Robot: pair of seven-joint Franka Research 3 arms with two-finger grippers.
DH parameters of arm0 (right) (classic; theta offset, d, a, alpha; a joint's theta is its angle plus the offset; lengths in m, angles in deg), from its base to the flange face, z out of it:
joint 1: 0 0.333 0 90
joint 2: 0 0 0 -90
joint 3: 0 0.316 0.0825 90
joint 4: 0 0 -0.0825 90
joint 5: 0 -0.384 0 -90
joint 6: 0 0 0.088 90
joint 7: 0 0.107 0 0
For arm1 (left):
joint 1: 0 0.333 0 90
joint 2: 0 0 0 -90
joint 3: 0 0.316 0.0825 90
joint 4: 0 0 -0.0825 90
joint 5: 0 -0.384 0 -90
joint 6: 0 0 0.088 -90
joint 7: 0 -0.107 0 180
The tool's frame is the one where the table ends.
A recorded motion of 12 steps. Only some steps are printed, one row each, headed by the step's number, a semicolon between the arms.
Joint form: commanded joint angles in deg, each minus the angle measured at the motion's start. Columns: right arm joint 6, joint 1, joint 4, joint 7, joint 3, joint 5, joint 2; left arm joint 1, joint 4, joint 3, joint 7, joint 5, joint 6, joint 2.
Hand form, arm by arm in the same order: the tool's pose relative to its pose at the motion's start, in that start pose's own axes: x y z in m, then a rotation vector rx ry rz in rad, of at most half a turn. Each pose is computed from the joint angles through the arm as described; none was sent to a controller.
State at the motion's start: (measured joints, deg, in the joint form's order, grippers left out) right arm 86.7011 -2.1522 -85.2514 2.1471 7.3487 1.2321 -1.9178; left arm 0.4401 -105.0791 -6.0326 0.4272 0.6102 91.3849 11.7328
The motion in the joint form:
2: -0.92 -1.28 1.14 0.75 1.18 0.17 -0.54; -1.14 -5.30 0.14 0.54 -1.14 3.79 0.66
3: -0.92 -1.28 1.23 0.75 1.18 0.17 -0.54; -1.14 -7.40 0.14 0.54 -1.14 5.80 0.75
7: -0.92 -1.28 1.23 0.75 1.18 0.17 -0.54; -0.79 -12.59 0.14 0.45 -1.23 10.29 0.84
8: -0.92 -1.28 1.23 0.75 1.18 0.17 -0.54; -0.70 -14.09 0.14 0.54 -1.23 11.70 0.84
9: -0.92 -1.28 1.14 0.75 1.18 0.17 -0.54; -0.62 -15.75 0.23 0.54 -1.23 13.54 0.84
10: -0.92 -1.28 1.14 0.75 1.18 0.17 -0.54; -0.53 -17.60 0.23 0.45 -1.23 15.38 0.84
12: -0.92 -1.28 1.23 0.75 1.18 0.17 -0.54; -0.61 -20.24 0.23 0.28 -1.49 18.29 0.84
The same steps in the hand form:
2: 0.0012 0.0020 -0.0027 -0.0011 -0.0054 0.0153; -0.0009 0.0062 0.0326 0.0214 -0.0142 0.0089
3: 0.0012 0.0021 -0.0034 -0.0010 -0.0038 0.0154; -0.0002 0.0061 0.0463 0.0215 -0.0142 0.0091
7: 0.0012 0.0021 -0.0034 -0.0010 -0.0038 0.0154; -0.0008 0.0026 0.0822 0.0230 -0.0250 0.0056
8: 0.0012 0.0021 -0.0034 -0.0010 -0.0038 0.0154; -0.0013 0.0018 0.0926 0.0229 -0.0266 0.0027
9: 0.0012 0.0020 -0.0027 -0.0011 -0.0054 0.0153; -0.0016 0.0002 0.1037 0.0223 -0.0235 0.0002
10: 0.0012 0.0020 -0.0027 -0.0011 -0.0054 0.0153; -0.0027 -0.0007 0.1164 0.0221 -0.0237 0.0005
12: 0.0012 0.0021 -0.0034 -0.0010 -0.0038 0.0154; -0.0045 -0.0005 0.1339 0.0262 -0.0190 0.0069

